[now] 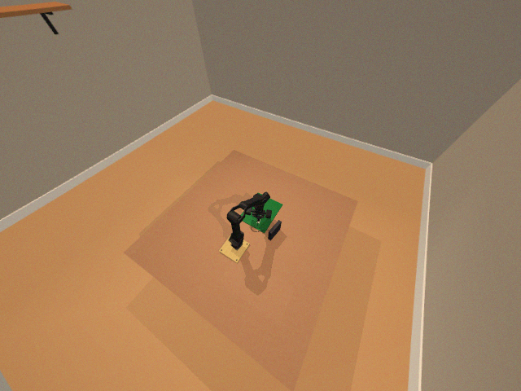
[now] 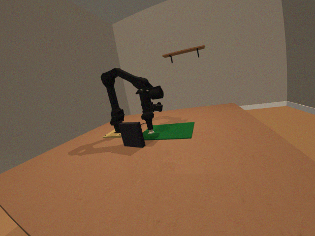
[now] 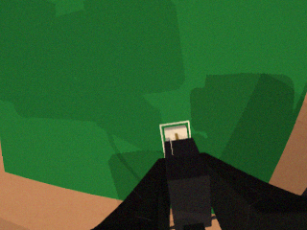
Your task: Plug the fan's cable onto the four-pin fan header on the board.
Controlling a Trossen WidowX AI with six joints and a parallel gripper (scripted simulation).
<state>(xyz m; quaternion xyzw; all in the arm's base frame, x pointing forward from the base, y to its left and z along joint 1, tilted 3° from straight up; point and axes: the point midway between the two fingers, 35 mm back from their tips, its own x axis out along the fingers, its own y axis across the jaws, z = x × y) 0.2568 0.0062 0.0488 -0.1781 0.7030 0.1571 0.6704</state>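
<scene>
Now: gripper tip 10 mm past the white fan header and 40 mm above it. Round my gripper tip: dark fan plug: 10 mm behind, 10 mm above; green board: 80 mm ahead, 40 mm to the left, 50 mm below; black fan: 20 mm behind, 150 mm to the right, 20 mm above.
</scene>
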